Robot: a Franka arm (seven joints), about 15 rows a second.
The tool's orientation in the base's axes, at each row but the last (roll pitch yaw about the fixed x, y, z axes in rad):
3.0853 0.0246 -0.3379
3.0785 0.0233 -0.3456
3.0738 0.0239 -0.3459
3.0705 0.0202 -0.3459
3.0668 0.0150 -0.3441
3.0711 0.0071 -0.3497
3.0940 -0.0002 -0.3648
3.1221 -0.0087 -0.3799
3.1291 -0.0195 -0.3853
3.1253 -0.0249 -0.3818
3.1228 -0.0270 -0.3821
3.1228 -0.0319 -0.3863
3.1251 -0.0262 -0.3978
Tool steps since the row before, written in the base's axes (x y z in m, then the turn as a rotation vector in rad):
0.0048 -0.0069 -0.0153 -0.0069 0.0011 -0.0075
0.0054 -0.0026 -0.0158 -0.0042 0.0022 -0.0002
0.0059 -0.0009 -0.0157 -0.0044 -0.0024 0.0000
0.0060 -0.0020 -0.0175 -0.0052 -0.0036 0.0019
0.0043 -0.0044 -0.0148 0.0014 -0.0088 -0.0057
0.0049 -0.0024 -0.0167 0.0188 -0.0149 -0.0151
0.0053 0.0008 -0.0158 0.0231 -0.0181 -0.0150
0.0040 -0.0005 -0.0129 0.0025 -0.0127 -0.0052
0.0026 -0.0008 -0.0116 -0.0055 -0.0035 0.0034
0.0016 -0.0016 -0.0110 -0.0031 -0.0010 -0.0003
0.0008 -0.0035 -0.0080 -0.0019 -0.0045 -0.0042
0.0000 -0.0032 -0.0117 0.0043 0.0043 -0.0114
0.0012 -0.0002 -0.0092 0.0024 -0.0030 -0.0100
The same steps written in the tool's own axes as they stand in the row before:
0.0072 0.0041 0.0154 -0.0067 0.0008 0.0077
0.0063 -0.0004 0.0157 -0.0047 -0.0007 0.0003
0.0062 -0.0022 0.0154 -0.0033 0.0037 0.0003
0.0067 -0.0014 0.0173 -0.0037 0.0053 -0.0015
0.0058 0.0016 0.0149 0.0044 0.0074 0.0062
0.0055 -0.0006 0.0167 0.0229 0.0065 0.0154
0.0047 -0.0034 0.0157 0.0280 0.0079 0.0154
0.0038 -0.0013 0.0129 0.0070 0.0108 0.0055
0.0025 -0.0004 0.0116 -0.0037 0.0054 -0.0034
0.0018 0.0007 0.0111 -0.0025 0.0021 0.0003
0.0018 0.0028 0.0081 -0.0002 0.0048 0.0043
0.0008 0.0027 0.0118 0.0020 -0.0058 0.0114
0.0009 -0.0004 0.0092 0.0031 0.0017 0.0101

